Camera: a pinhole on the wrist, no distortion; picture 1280 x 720 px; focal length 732.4 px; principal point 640.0 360.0 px. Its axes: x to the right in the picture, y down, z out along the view. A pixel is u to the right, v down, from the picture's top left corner.
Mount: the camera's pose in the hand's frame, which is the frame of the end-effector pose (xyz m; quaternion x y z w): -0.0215 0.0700 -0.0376 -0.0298 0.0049 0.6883 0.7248
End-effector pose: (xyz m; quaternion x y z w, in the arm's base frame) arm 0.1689 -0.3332 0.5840 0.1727 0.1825 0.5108 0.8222
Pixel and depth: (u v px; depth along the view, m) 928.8 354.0 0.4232
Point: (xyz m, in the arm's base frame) 0.1388 -0.2836 1.0373
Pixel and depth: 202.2 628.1 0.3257
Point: 0.3209 -0.5504 0.8117
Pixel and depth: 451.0 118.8 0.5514
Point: 0.5163 -0.2864 1.0021
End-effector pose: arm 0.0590 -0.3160 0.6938 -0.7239 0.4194 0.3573 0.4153
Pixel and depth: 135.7 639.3 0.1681
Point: 0.0288 -0.1554 0.7348
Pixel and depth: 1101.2 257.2 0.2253
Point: -0.1677 -0.2225 0.5460
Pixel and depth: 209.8 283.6 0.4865
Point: 0.1545 0.1610 0.5688
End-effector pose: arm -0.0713 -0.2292 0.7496 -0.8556 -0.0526 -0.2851 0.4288
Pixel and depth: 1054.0 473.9 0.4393
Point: 0.1384 -0.1349 0.2778
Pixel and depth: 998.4 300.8 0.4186
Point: 0.1988 -0.1307 0.3732
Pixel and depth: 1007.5 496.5 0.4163
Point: 0.1068 -0.1245 0.3104
